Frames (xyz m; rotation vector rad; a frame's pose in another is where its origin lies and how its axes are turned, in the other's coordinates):
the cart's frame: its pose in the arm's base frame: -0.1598 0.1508 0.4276 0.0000 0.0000 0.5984
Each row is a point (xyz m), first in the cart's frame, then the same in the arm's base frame.
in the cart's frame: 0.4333 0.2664 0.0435
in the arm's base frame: 0.0481 0.6150 0.4711
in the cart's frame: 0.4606 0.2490 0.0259
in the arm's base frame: 0.0805 0.6160 0.4535
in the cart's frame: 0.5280 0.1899 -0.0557
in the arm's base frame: 0.1695 0.6051 0.3719
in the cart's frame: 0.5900 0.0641 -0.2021
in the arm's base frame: 0.2916 0.5361 0.2255
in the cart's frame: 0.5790 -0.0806 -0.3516
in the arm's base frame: 0.3640 0.4104 0.0760
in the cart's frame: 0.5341 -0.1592 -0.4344
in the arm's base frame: 0.3712 0.3201 -0.0068
